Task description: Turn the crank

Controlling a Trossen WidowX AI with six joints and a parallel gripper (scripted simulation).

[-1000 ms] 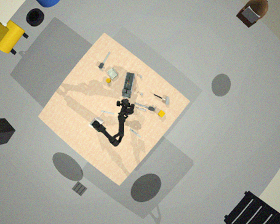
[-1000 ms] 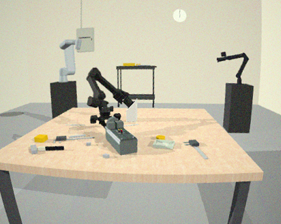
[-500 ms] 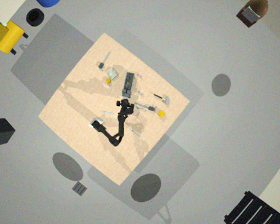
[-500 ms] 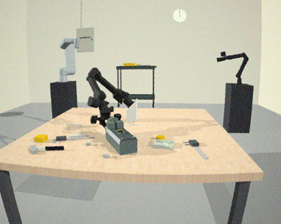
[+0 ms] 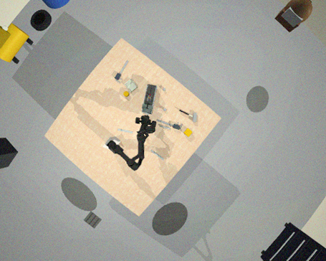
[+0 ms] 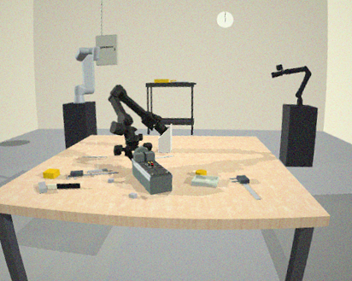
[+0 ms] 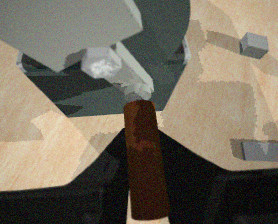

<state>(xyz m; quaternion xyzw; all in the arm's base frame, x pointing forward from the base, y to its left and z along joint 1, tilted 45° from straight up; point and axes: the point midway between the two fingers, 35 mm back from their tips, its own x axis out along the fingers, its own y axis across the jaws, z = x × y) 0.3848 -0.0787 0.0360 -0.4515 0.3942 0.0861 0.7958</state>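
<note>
My gripper tip is now 2 cm past the brown crank handle, 1 cm to the left of it and 3 cm below it. Also, from my gripper tip: crank (1 cm to the left, 4 cm above); then red pointer (16 cm ahead, 11 cm to the left, 5 cm above); then yellow disc (2 cm ahead, 31 cm to the left, 3 cm below).
</note>
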